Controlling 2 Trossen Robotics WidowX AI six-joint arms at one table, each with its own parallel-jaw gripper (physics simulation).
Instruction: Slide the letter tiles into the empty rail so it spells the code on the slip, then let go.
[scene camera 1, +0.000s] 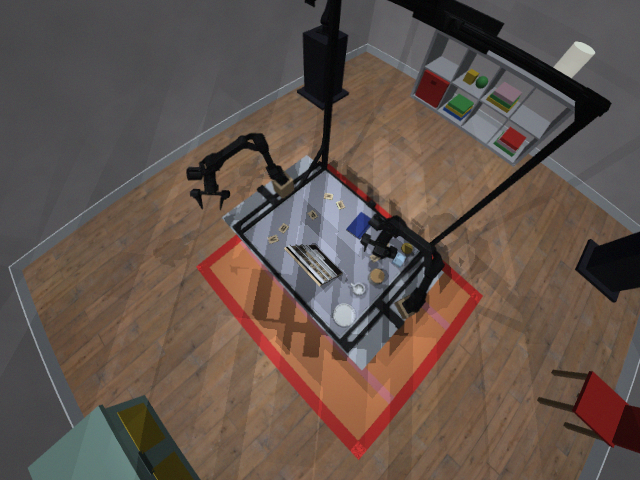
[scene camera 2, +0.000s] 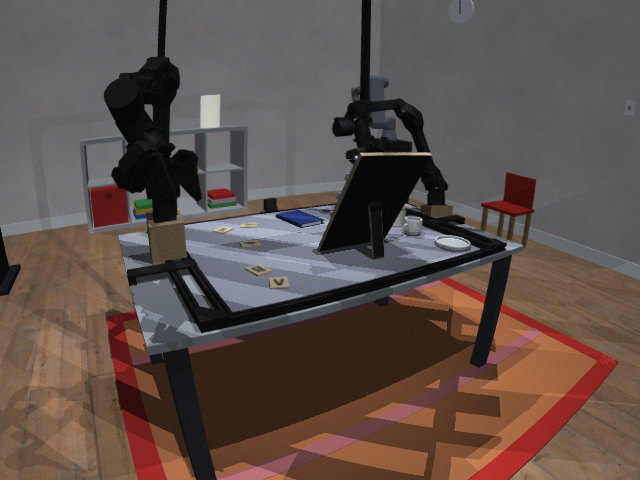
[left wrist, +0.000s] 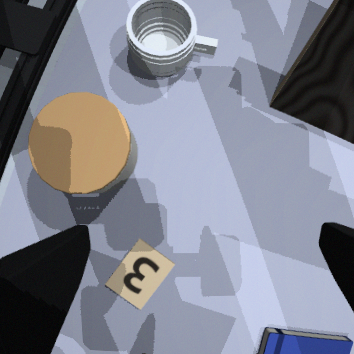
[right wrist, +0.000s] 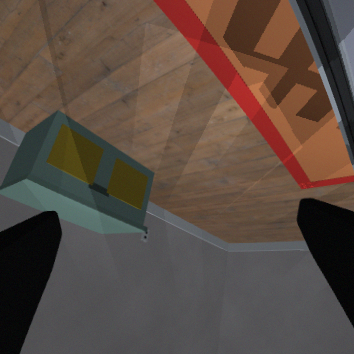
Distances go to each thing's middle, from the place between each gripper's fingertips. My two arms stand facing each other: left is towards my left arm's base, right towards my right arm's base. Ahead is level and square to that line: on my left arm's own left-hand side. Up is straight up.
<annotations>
I see the tan-lidded container (left wrist: 79, 142) 830 mm to the left of my right hand, 440 mm behind it and 230 mm below it.
Right now my left hand is 20 mm short of the tan-lidded container, 100 mm to the right of it and 140 mm above it.
</annotations>
